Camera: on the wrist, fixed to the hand. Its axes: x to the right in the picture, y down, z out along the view.
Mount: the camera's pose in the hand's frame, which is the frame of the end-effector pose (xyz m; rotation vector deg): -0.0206 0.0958 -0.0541 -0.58 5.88 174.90
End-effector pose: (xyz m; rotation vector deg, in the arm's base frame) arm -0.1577 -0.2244 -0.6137 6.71 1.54 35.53
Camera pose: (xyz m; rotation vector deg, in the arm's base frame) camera -0.2331 -0.1535 -0.6564 -0.36 4.03 -149.42
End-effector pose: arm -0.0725 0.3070 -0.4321 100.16 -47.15 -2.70
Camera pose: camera -0.1126 0.3528 -0.3382 -55.28 -128.28 102.45
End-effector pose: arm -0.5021 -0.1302 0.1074 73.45 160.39 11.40
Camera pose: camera -0.4225 -0.0889 0.1744 -156.77 63.70 -8.14
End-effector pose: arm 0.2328 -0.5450 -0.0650 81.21 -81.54 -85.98
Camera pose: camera 0.2672 -0.5623 0.0401 -65.98 -72.68 40.21
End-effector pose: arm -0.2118 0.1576 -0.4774 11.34 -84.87 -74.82
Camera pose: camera -0.1141 0.1762 -0.4260 -80.34 -12.04 69.56
